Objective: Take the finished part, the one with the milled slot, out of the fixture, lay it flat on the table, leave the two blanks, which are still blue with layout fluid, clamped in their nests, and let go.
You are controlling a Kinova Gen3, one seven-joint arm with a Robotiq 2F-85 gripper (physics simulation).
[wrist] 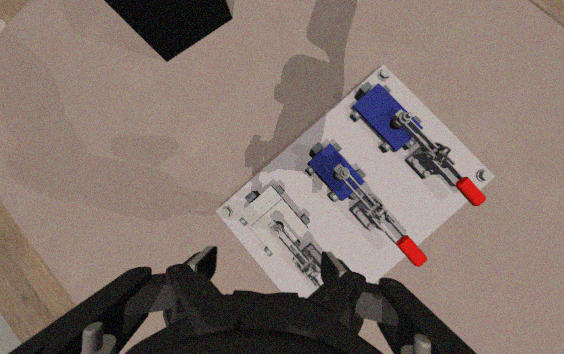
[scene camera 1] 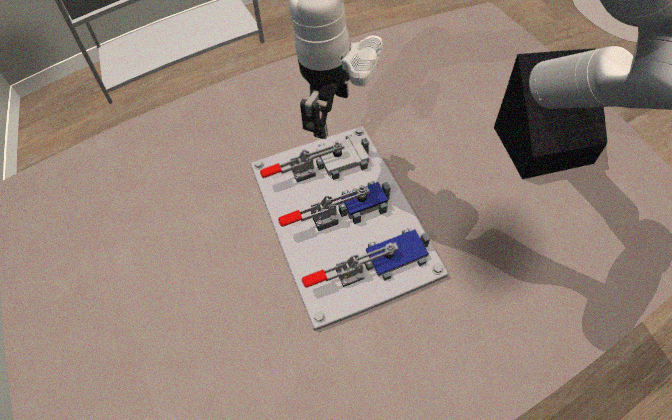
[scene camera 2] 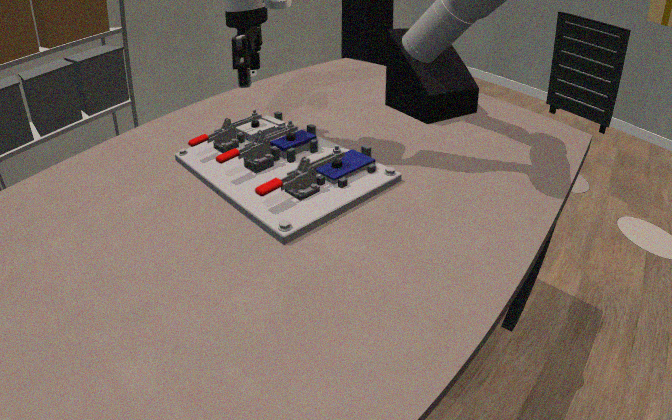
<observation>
my gripper: wrist; scene camera 1 332,115; scene camera 2
blue blank: wrist 376,108; scene camera 1; scene camera 2
same spot on blue blank: (scene camera 1: 410,247) = (scene camera 2: 355,159)
same spot on my gripper: (scene camera 2: 244,74) = (wrist: 350,270)
</observation>
